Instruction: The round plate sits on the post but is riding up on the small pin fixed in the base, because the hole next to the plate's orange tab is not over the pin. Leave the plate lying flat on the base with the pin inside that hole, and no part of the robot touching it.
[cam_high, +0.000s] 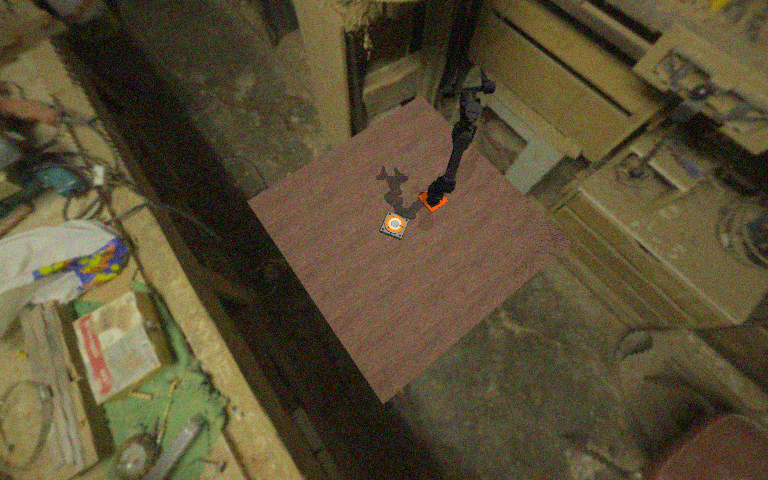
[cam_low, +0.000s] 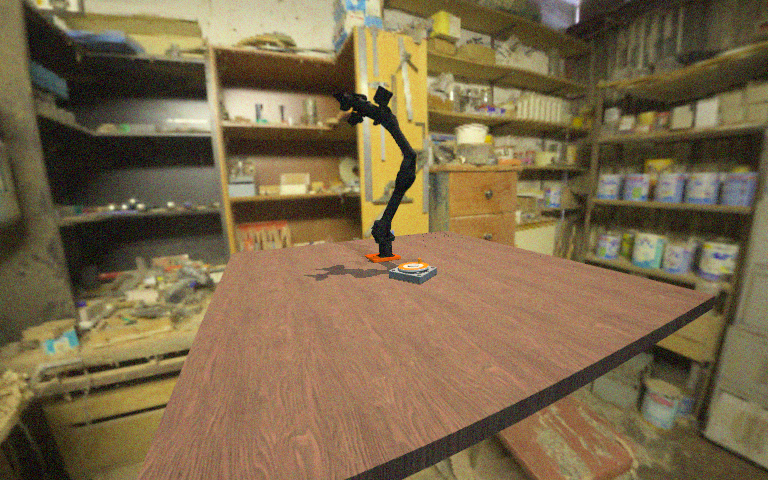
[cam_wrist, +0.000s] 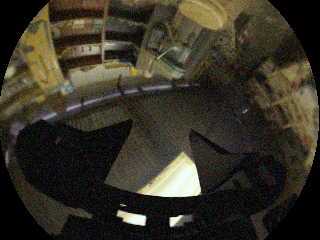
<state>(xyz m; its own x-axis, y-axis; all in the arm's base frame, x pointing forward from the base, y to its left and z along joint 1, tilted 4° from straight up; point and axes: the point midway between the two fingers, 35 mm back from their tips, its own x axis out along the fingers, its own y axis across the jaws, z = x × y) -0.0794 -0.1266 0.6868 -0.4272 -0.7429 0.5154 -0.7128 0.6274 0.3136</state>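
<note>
My gripper tip is 67 cm above the round orange plate, 40 cm short of it and 18 cm to the right of it. Round my gripper tip: grey-blue square base 68 cm below, 41 cm ahead, 16 cm to the left.
</note>
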